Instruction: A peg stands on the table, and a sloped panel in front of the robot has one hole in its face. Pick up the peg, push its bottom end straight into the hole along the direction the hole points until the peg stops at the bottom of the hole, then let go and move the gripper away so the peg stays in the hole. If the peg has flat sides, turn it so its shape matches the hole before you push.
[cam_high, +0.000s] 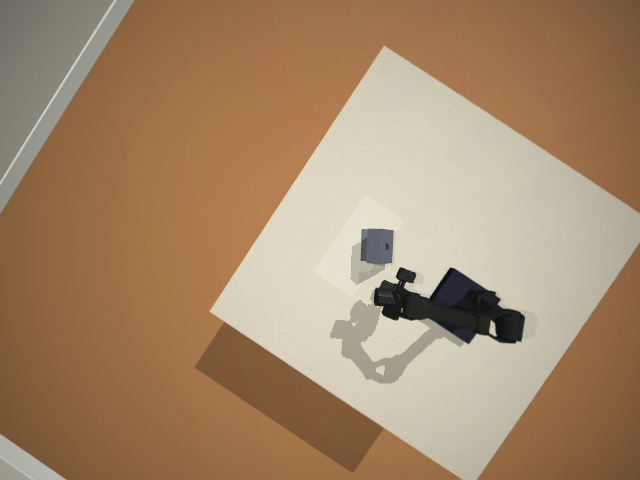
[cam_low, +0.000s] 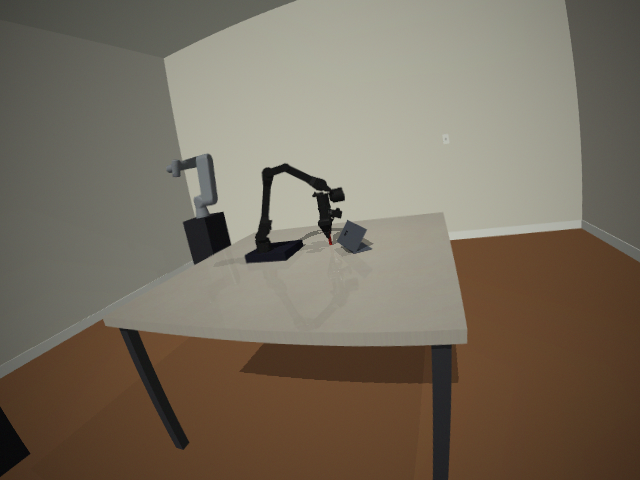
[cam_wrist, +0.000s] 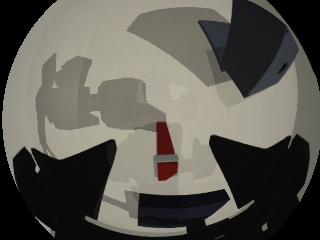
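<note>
The red peg lies 10 mm above my gripper tip. Also, from my gripper tip: blue-grey sloped panel 140 mm ahead, 110 mm to the right, 20 mm above.
</note>
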